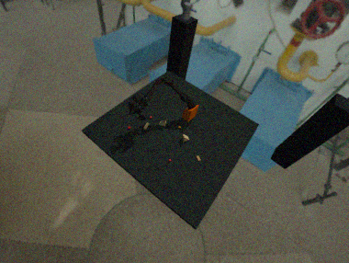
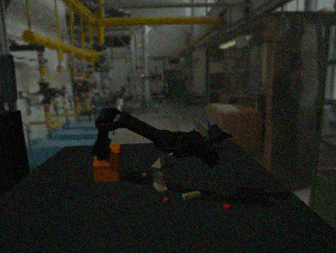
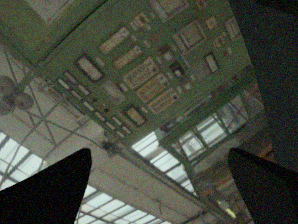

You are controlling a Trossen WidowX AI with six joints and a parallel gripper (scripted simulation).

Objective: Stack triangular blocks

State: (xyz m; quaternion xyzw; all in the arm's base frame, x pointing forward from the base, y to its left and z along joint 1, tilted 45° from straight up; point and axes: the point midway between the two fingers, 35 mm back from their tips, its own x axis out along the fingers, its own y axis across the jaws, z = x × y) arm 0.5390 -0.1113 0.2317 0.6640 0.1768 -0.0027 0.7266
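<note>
My gripper tip is now 290 mm past the tan triangular block, 370 mm to the right of it and 220 mm above it. Also, from my gripper tip: orange bit: 370 mm behind, 250 mm to the left, 230 mm below.
</note>
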